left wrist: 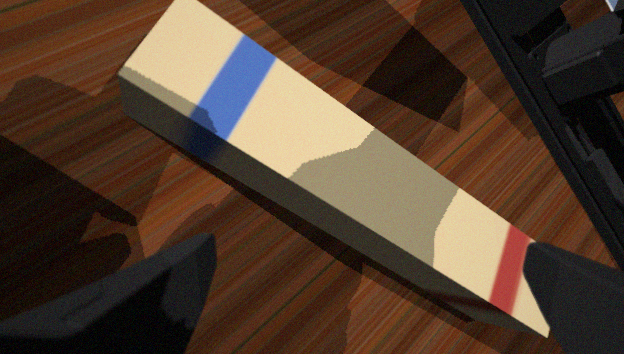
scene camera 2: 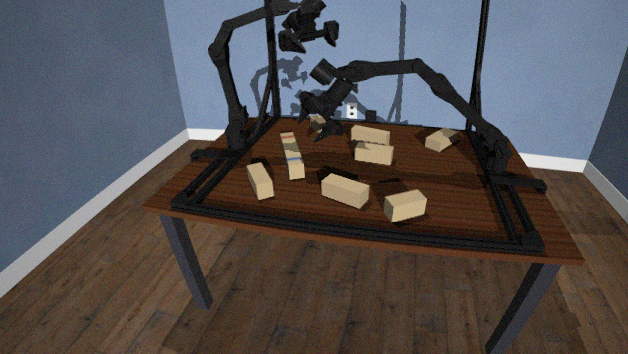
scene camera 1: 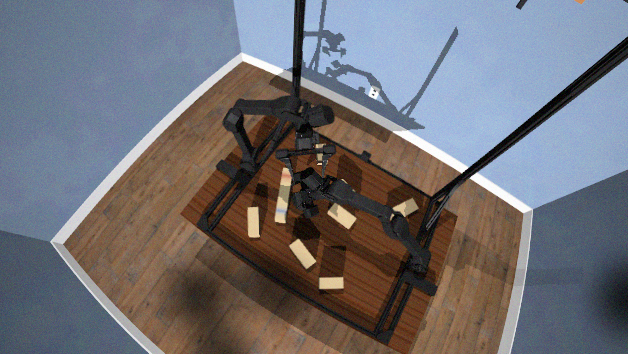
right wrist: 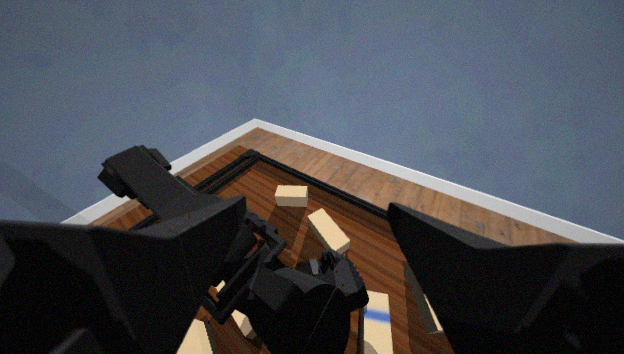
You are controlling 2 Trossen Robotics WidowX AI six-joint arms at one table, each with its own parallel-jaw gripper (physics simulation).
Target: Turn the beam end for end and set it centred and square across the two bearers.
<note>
The left gripper (scene camera 2: 305, 132) is open, with nothing in its grasp. Also in view: a beam (scene camera 2: 294, 162). The right gripper (scene camera 2: 320, 48) is open and holds nothing.
The beam is seen too in the left wrist view (left wrist: 196, 80). The left gripper shows as well in the left wrist view (left wrist: 367, 252). The right gripper is seen too in scene camera 1 (scene camera 1: 308, 179) and in the right wrist view (right wrist: 318, 205).
</note>
